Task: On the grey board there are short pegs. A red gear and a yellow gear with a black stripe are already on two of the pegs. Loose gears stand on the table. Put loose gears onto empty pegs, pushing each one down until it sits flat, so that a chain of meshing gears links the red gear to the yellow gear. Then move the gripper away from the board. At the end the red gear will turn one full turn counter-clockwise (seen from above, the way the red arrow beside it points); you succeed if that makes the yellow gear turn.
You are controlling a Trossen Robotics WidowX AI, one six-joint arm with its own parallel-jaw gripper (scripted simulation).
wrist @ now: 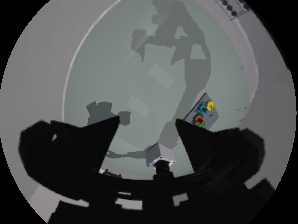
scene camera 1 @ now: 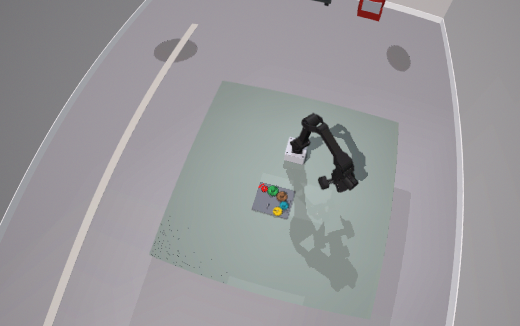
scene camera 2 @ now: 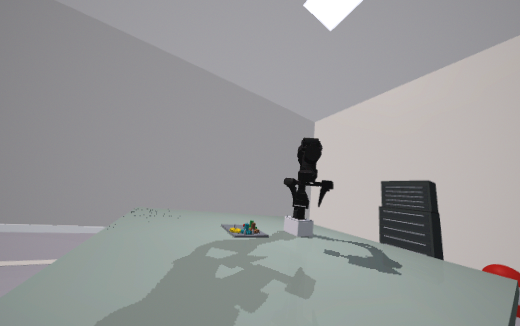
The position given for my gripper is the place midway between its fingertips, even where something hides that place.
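Nothing is held by my gripper (scene camera 2: pixel 306 205) (wrist: pixel 148 120), which is open and visible in both of these views.
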